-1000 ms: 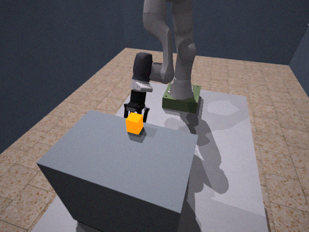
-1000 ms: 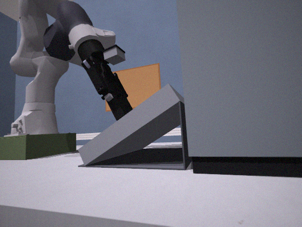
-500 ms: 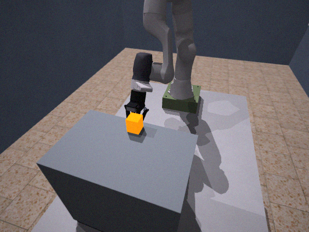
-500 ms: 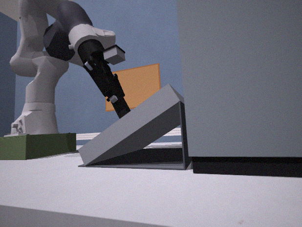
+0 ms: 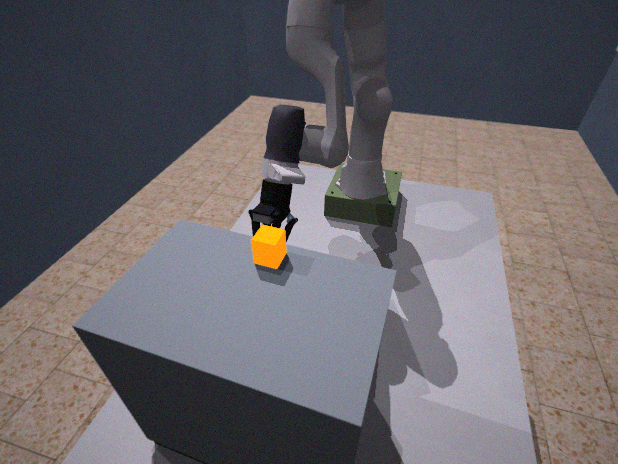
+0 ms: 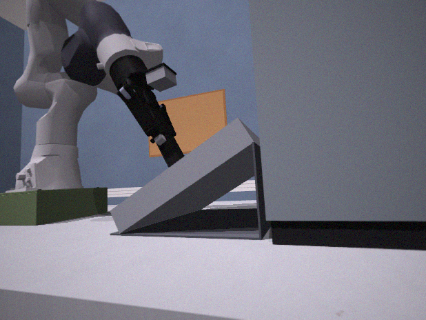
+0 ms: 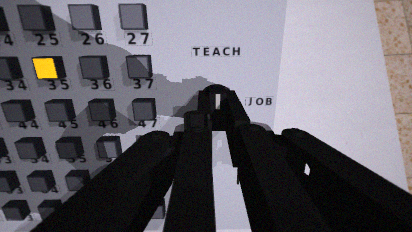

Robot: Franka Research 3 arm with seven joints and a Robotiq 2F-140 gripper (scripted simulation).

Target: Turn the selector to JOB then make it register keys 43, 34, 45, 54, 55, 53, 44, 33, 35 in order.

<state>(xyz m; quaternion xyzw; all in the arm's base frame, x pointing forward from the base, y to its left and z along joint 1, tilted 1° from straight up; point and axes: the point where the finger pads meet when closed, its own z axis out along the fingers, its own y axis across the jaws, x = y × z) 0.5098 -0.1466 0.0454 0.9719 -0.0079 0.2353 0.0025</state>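
Now: the black selector knob 20 mm ahead of my hand and 20 mm below it. From my hand the other things lie so: key 35: 50 mm ahead, 130 mm to the left, 10 mm below; then key 37: 50 mm ahead, 60 mm to the left, 10 mm below; then key 45: 20 mm ahead, 130 mm to the left, 30 mm below.
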